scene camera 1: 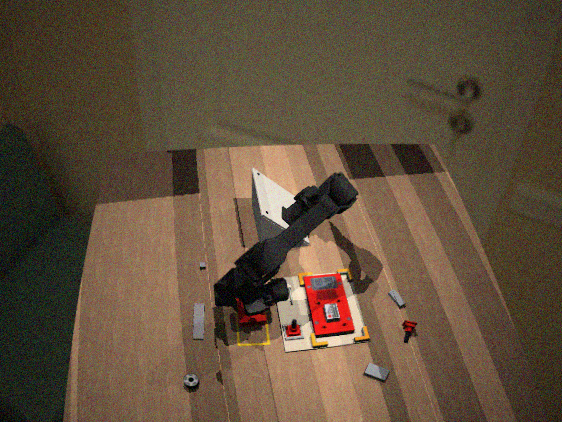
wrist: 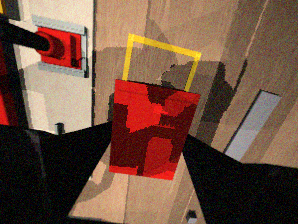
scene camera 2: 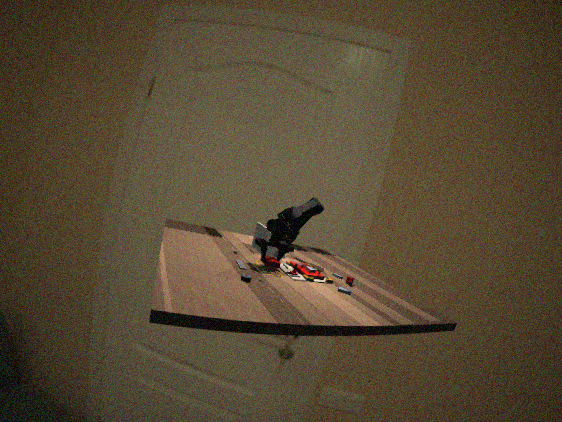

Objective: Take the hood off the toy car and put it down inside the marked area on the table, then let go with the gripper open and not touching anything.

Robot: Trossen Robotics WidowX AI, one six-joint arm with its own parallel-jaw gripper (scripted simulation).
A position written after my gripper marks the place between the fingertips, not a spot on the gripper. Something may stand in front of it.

Note:
In view: my gripper (scene camera 1: 250, 310).
My gripper shows as well in the wrist view (wrist: 148, 130).

